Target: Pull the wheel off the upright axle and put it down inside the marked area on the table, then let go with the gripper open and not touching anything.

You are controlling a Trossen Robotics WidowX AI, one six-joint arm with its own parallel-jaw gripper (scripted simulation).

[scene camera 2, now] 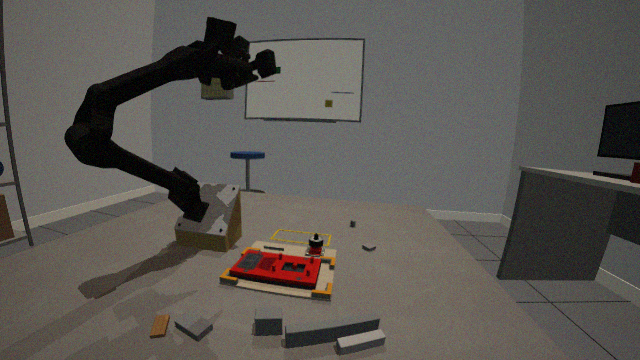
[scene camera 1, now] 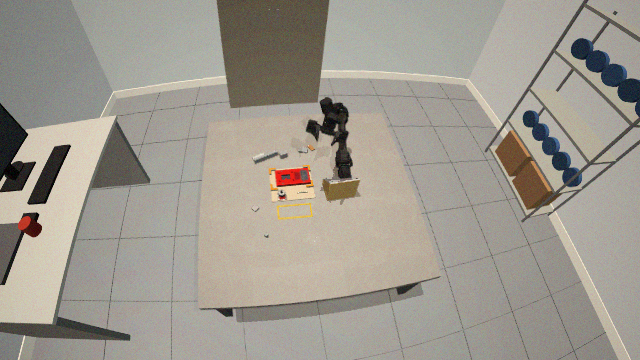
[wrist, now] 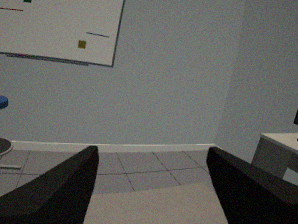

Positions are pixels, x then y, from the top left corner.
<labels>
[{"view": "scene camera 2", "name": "gripper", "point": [266,75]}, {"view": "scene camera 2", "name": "red plate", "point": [296,272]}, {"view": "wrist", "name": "gripper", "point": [154,154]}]
</labels>
